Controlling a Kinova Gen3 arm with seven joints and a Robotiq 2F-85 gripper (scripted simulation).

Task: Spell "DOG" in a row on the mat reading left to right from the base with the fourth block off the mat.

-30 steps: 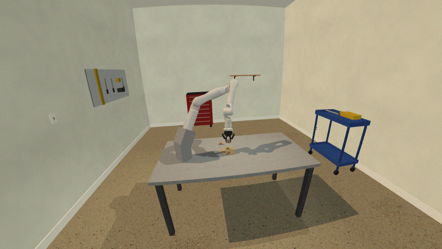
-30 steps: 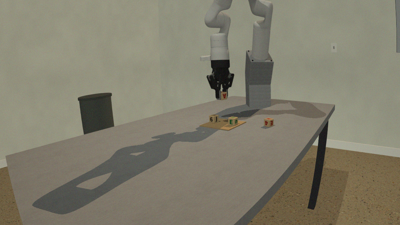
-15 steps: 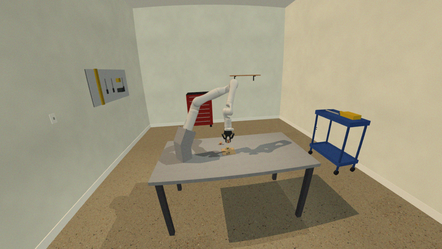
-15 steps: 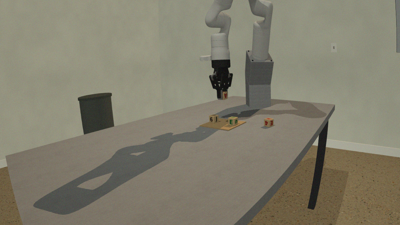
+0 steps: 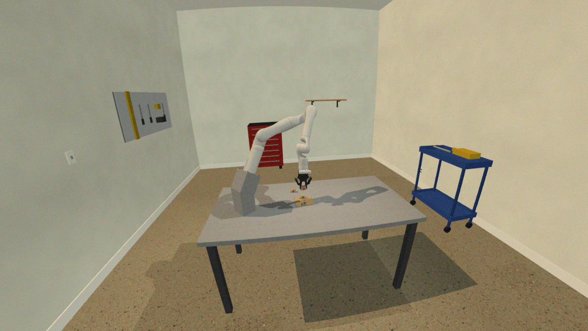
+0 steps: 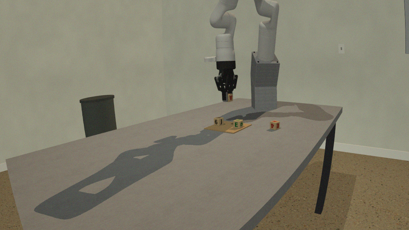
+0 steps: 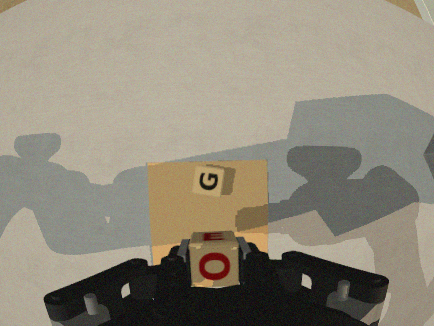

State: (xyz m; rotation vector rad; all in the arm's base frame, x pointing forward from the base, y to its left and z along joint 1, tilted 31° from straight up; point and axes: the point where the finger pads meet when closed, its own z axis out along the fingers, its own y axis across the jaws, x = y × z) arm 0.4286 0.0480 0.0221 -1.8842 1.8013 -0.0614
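My hand is 12 cm above the tan mat. The rest, counted from my hand: O block (right at my hand); G block (1 cm ahead, 5 cm to the right, 11 cm below); D block (5 cm to the left, 11 cm below).
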